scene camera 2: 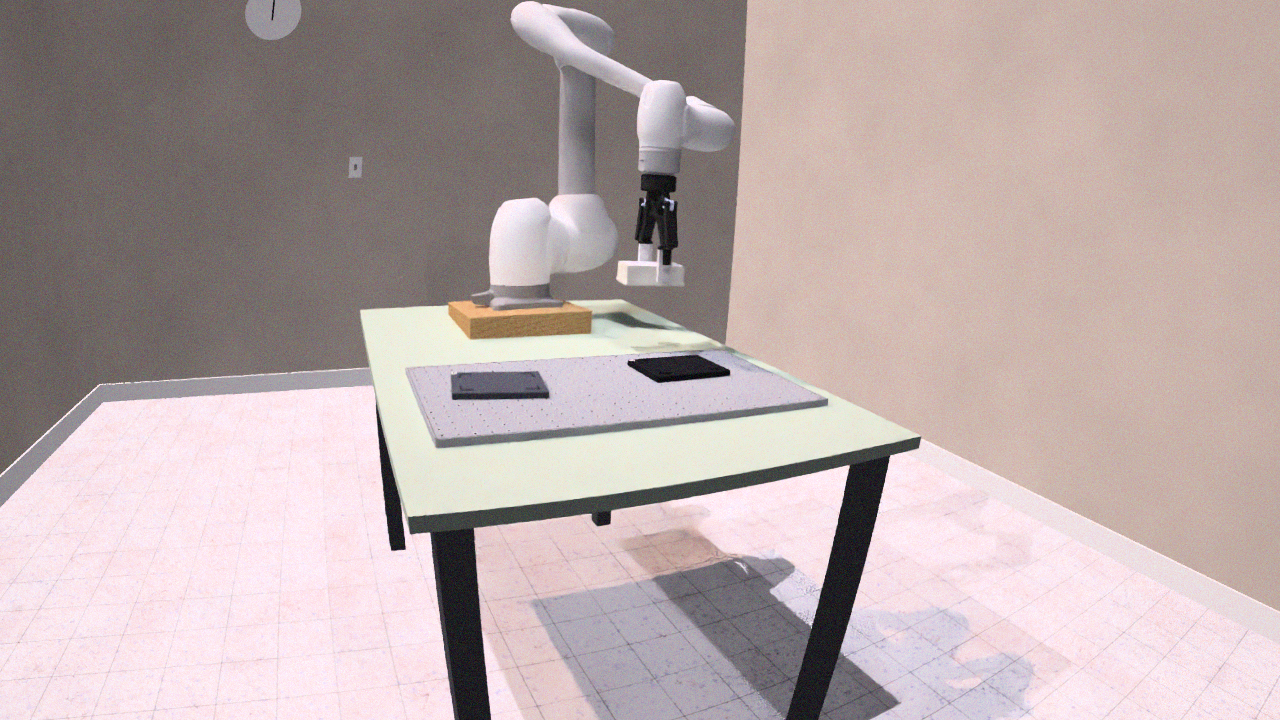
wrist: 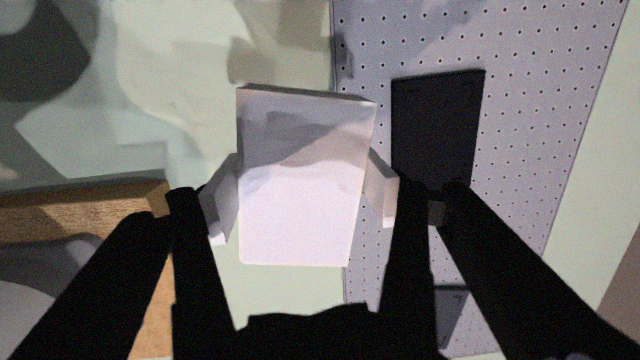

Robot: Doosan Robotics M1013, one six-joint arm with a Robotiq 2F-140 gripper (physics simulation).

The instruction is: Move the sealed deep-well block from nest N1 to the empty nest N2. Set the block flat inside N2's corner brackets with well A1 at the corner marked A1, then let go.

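Pixels of known places: gripper, between the fingertips: [scene camera 2: 653, 278] [wrist: 301, 166]; arm's base, origin of its link: [scene camera 2: 519, 304] [wrist: 61, 289].
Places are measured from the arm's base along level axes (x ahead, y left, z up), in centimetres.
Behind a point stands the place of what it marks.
Note:
The white sealed block [scene camera 2: 633, 274] @[x 39.2, y 13.1, z 13.3 cm] [wrist: 300, 225] @[x 35.6, y 16.0, z 15.2 cm] is held level, high above the table top behind the perforated board. My gripper [scene camera 2: 655, 265] @[x 36.1, y 19.4, z 12.0 cm] [wrist: 301, 166] @[x 36.1, y 19.4, z 12.0 cm] points down and is shut on the block, with its pale pads on two opposite sides. A black nest [scene camera 2: 678, 368] @[x 57.2, y 15.2, z -2.0 cm] [wrist: 437, 130] @[x 54.9, y 17.8, z -2.0 cm] lies at the right rear of the board in the scene view. A dark grey nest [scene camera 2: 499, 384] @[x 59.5, y -20.2, z -2.0 cm] [wrist: 448, 310] @[x 61.2, y -17.6, z -2.0 cm] with corner brackets lies at the board's left. No block sits in either nest. Nest labels, the A1 mark and well A1 cannot be made out.
The perforated grey board [scene camera 2: 581, 407] @[x 70.5, y -9.4, z -3.2 cm] [wrist: 525, 100] @[x 67.9, y 20.6, z -3.2 cm] lies on the pale green table [scene camera 2: 671, 465] @[x 92.6, y -4.9, z -4.5 cm] [wrist: 600, 185] @[x 86.7, y 5.0, z -4.5 cm]. The arm's wooden base block [scene camera 2: 528, 323] @[x 16.7, y -2.4, z -1.3 cm] [wrist: 75, 215] @[x 7.4, y 11.8, z 0.7 cm] stands at the table's rear left in the scene view, left of the held block in the wrist view.

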